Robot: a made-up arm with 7 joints. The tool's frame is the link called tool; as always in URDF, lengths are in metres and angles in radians. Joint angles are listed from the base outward. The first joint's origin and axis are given. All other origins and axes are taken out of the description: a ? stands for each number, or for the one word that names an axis. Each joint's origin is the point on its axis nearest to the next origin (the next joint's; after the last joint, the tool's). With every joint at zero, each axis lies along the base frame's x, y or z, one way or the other. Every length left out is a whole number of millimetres.
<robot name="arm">
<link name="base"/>
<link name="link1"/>
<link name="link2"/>
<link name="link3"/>
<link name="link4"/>
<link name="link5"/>
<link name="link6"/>
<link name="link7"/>
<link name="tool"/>
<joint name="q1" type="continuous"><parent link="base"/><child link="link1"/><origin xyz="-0.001 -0.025 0.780"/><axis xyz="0 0 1"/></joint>
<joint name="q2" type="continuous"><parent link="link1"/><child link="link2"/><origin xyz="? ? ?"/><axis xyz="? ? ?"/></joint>
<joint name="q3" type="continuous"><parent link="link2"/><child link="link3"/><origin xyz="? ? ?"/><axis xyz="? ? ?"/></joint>
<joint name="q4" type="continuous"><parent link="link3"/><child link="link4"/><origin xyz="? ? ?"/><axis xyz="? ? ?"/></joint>
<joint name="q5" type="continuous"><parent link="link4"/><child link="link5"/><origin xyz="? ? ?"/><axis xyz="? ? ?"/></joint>
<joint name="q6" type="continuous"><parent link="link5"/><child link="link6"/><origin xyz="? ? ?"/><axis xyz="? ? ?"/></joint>
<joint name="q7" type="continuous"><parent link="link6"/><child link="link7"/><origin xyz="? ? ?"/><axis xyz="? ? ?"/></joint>
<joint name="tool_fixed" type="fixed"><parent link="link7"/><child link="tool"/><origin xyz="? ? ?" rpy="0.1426 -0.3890 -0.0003"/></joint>
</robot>
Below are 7 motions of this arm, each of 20 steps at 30 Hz.
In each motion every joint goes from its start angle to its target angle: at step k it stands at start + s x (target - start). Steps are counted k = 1, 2, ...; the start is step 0. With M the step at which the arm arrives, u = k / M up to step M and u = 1 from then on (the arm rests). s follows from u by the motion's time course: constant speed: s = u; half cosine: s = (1 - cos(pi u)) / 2; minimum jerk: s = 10 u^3 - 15 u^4 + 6 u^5.
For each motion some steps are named. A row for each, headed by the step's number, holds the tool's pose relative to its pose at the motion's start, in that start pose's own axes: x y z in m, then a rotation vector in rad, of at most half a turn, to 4 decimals.
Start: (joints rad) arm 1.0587 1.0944 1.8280 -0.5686 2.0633 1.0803 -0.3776
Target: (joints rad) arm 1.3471 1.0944 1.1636 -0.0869 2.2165 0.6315 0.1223
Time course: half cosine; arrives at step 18
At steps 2, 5, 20:
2: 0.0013 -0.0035 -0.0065 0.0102 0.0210 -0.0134
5: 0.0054 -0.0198 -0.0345 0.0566 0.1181 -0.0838
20: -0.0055 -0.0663 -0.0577 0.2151 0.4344 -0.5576

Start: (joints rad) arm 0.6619 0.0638 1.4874 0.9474 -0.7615 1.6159 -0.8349
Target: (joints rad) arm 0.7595 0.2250 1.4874 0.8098 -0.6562 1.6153 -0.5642
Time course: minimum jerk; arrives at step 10
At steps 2, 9, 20:
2: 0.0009 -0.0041 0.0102 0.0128 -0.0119 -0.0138
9: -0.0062 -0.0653 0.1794 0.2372 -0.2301 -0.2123
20: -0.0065 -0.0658 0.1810 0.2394 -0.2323 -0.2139

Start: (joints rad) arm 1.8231 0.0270 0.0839 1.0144 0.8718 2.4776 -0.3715
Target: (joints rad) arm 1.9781 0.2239 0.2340 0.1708 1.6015 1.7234 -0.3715
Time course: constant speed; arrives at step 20
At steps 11, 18, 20:
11: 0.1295 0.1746 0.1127 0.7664 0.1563 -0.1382
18: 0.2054 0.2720 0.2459 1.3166 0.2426 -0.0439
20: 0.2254 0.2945 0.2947 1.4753 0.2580 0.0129

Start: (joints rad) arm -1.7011 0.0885 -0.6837 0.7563 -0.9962 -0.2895 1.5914
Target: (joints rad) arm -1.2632 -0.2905 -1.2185 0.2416 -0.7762 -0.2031 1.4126
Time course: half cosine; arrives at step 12
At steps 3, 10, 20:
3: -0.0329 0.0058 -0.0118 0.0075 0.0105 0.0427
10: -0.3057 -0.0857 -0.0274 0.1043 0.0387 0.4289
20: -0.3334 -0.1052 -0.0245 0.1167 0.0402 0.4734

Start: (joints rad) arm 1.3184 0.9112 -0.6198 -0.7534 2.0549 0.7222 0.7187
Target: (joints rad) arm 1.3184 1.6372 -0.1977 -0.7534 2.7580 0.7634 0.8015
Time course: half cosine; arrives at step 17
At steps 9, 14, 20:
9: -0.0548 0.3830 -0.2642 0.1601 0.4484 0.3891
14: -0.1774 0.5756 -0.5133 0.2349 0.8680 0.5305
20: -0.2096 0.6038 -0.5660 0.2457 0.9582 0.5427

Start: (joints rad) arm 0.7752 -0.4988 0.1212 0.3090 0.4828 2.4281 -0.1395
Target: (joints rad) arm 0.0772 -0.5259 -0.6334 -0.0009 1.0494 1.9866 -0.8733
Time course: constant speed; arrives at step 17
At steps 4, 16, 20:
4: 0.0787 -0.0660 0.0507 -0.3162 -0.0243 0.1680
16: 0.2810 -0.1244 0.2280 -1.2319 -0.0453 0.6893
20: 0.2937 -0.1230 0.2406 -1.3081 -0.0399 0.7350

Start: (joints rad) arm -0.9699 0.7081 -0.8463 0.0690 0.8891 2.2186 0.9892
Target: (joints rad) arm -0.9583 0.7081 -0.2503 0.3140 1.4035 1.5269 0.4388
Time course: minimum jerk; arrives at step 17
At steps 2, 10, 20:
2: -0.0003 -0.0027 0.0012 -0.0030 -0.0048 -0.0155
10: -0.0707 -0.1358 0.0188 0.0036 -0.0127 -0.7470
20: -0.1435 -0.1883 -0.0119 0.1476 0.1222 -1.0572

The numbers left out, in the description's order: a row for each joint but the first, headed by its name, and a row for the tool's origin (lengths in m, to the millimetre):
q2: xyz -0.005 -0.077 0.000, axis 0 -1 0
q3: xyz 0.020 0.000 0.527, axis 0 0 1
q4: xyz 0.009 0.102 0.000, axis 0 1 0
q5: xyz -0.018 0.000 0.497, axis 0 0 1
q6: xyz 0.003 -0.084 0.000, axis 0 -1 0
q7: xyz 0.041 0.000 0.101, axis 1 0 0
tool: xyz 0.000 -0.025 0.017

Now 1 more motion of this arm.
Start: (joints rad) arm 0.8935 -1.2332 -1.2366 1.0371 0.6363 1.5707 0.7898
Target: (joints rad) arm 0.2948 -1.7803 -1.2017 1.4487 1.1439 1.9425 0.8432
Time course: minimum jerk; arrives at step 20
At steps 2, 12, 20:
2: 0.0012 -0.0078 -0.0022 -0.0012 -0.0017 -0.0072
12: -0.0931 -0.6158 -0.0451 -0.1547 -0.2500 -0.5684
20: -0.2592 -0.8340 0.0014 -0.2915 -0.4238 -0.8041

